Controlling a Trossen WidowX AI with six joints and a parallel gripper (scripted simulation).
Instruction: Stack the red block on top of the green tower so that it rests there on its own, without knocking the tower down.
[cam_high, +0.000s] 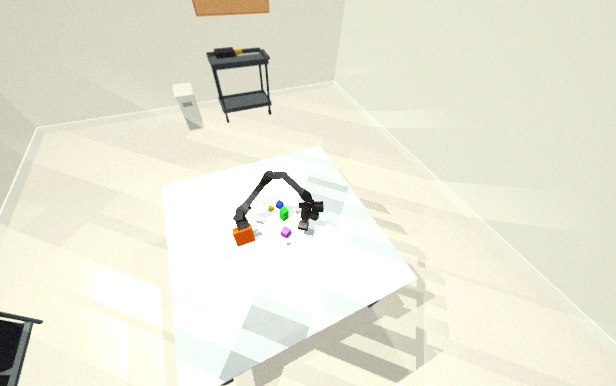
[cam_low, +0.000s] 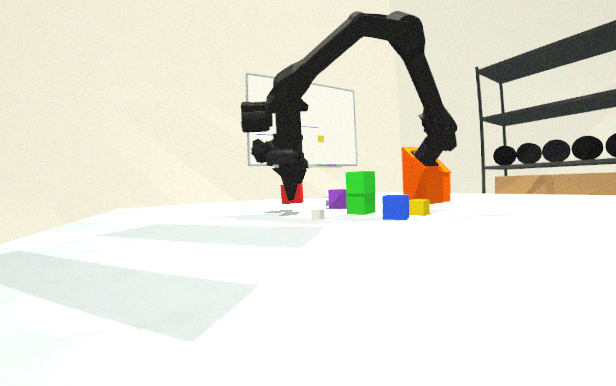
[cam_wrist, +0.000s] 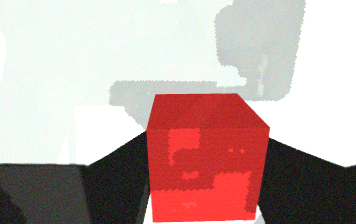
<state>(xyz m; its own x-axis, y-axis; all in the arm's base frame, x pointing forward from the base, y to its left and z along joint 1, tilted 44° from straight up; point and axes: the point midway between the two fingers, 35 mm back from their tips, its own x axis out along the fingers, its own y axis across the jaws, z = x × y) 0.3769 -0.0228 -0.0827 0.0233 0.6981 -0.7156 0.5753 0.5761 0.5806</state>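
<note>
The green block is 100 mm behind my gripper tip, 120 mm to the left of it and 30 mm above it. From my gripper tip the other things lie so: red block 10 mm above; then purple block 140 mm behind, 10 mm to the right, 10 mm below; then blue block 90 mm behind, 210 mm to the left, 10 mm below.
</note>
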